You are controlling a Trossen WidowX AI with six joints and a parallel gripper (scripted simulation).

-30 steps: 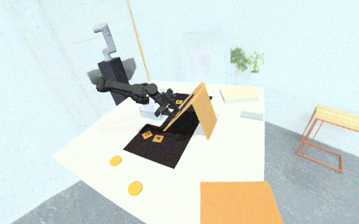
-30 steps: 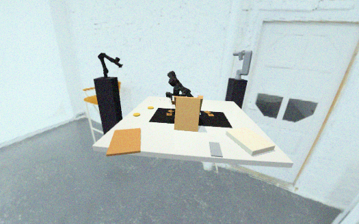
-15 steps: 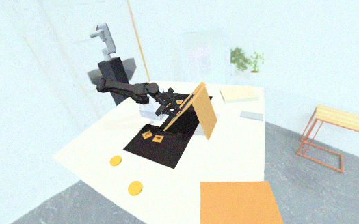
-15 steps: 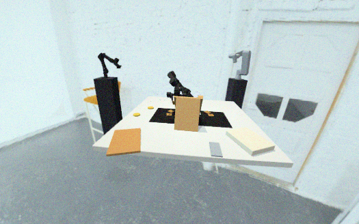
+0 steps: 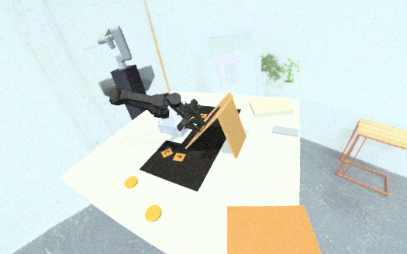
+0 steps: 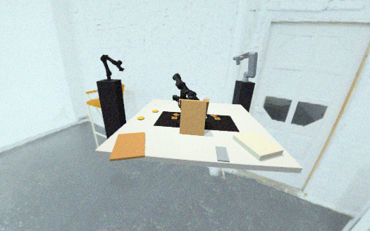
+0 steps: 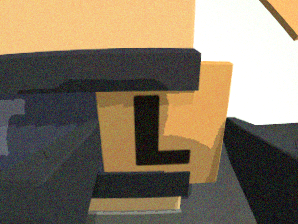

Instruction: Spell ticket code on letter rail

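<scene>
The white ticket lies 30 mm behind my gripper tip, 150 mm to the left of it and 80 mm below it. Also, from my gripper tip: orange pad 340 mm ahead, 370 mm to the right, 170 mm below; then black mat 140 mm behind, 160 mm to the left, 180 mm below; then letter tile right at my gripper tip.
</scene>
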